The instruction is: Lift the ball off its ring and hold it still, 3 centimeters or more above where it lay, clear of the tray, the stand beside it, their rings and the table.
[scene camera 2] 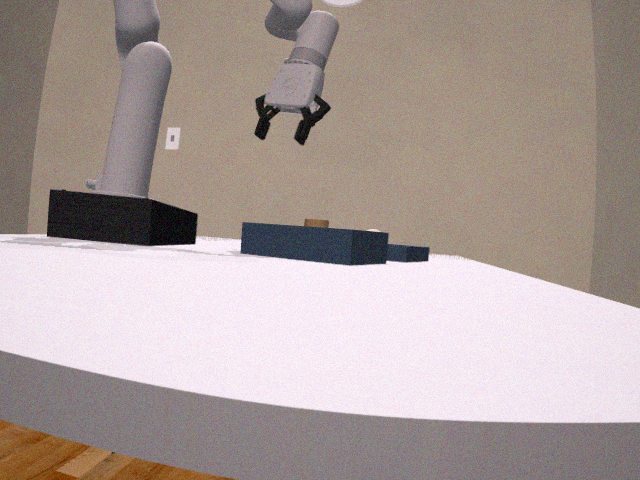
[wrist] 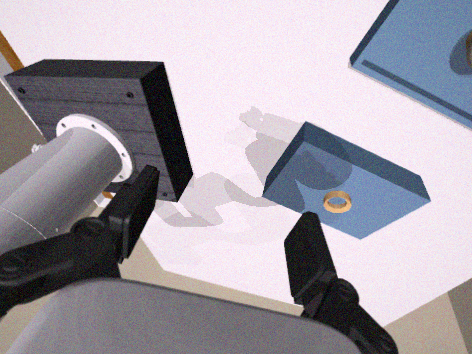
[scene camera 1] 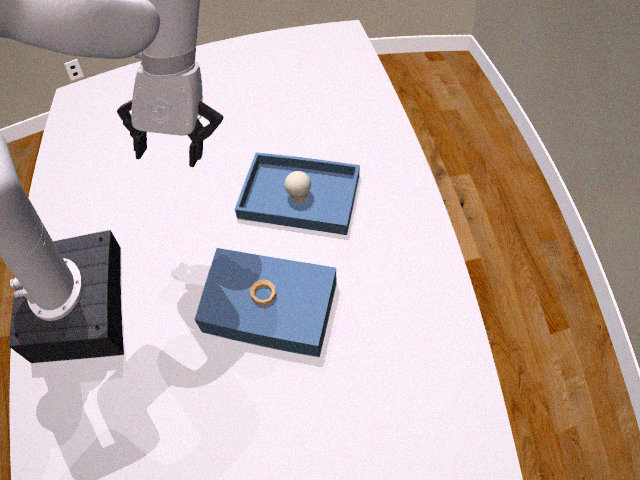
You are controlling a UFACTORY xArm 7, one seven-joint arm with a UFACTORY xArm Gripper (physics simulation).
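Places are measured from the arm's base along level axes (x ahead, y left, z up), in metres.
Pixels of known places: gripper, fingertip midpoint: (scene camera 2: pixel 278 139) (wrist: pixel 228 207) (scene camera 1: pixel 167 157); arm's base, origin of the base link: (scene camera 2: pixel 122 201) (wrist: pixel 98 149) (scene camera 1: pixel 55 290).
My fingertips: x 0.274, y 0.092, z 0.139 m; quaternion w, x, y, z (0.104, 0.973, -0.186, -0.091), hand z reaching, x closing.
For each thing: its top centre in the pictures, then the offset to it from my fingertips. "*": a spot on its surface instead. Level surfaces: height alone.
- cream ball, middle of its top: (scene camera 1: pixel 296 175) dx +0.193, dy +0.035, dz -0.157 m
- small orange ring, surface spot: (scene camera 1: pixel 298 197) * dx +0.189, dy +0.013, dz -0.187 m
- blue tray, middle of its top: (scene camera 1: pixel 298 185) (scene camera 2: pixel 372 243) dx +0.193, dy +0.035, dz -0.184 m
- empty orange ring, surface spot: (scene camera 1: pixel 252 292) (scene camera 2: pixel 307 220) (wrist: pixel 326 201) * dx +0.085, dy -0.162, dz -0.153 m
- white table, its level: dz -0.212 m
A cream ball (scene camera 1: pixel 297 184) sits on a small orange ring (scene camera 1: pixel 299 198) inside the blue tray (scene camera 1: pixel 292 221) (scene camera 2: pixel 408 253) (wrist: pixel 372 55). In scene camera 2 a sliver of the ball (scene camera 2: pixel 373 230) shows above the stand. The blue stand (scene camera 1: pixel 305 310) (scene camera 2: pixel 297 241) (wrist: pixel 360 220) is beside the tray, with an empty orange ring (scene camera 1: pixel 252 292) (scene camera 2: pixel 316 223) (wrist: pixel 327 204) on its top. My gripper (scene camera 1: pixel 165 156) (scene camera 2: pixel 281 137) (wrist: pixel 228 207) is open and empty, high above the table, left of the tray in scene camera 1. The ball does not show in the wrist view.
The arm's black base block (scene camera 1: pixel 114 299) (scene camera 2: pixel 98 217) (wrist: pixel 167 135) stands on the white table (scene camera 1: pixel 403 310) (scene camera 2: pixel 310 330) (wrist: pixel 215 40), left of the stand in scene camera 1. The arm's shadow falls across the table and part of the stand.
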